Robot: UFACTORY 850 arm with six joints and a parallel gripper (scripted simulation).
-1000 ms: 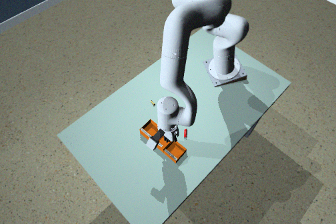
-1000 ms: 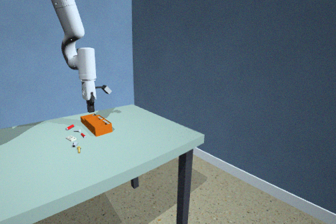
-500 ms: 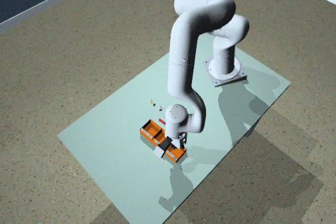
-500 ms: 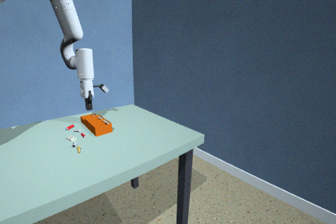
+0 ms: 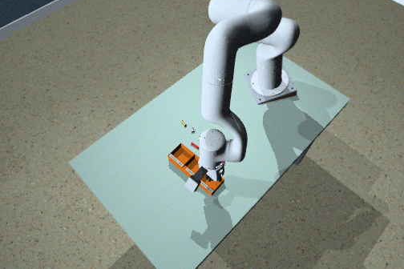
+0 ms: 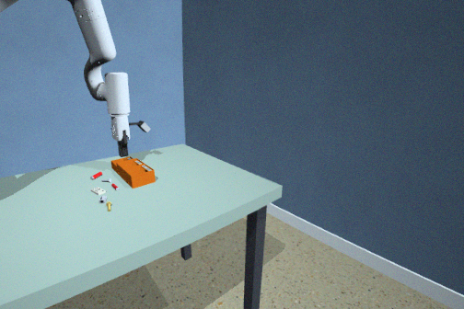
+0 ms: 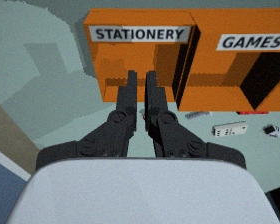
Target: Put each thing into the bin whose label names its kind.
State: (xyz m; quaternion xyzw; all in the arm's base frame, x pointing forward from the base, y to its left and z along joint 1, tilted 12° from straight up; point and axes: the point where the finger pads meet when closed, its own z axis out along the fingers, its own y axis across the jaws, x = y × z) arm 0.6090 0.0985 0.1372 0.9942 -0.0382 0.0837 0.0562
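Now: hand 15 cm past the white domino, 15 cm to the left of it and 7 cm above it. Also, from my hand: grey bolt: 10 cm behind, 9 cm to the right, 7 cm below; then orange bin row: 1 cm behind, 8 cm to the right, 5 cm below; then grey piece: 16 cm behind, 23 cm to the right, 7 cm below.
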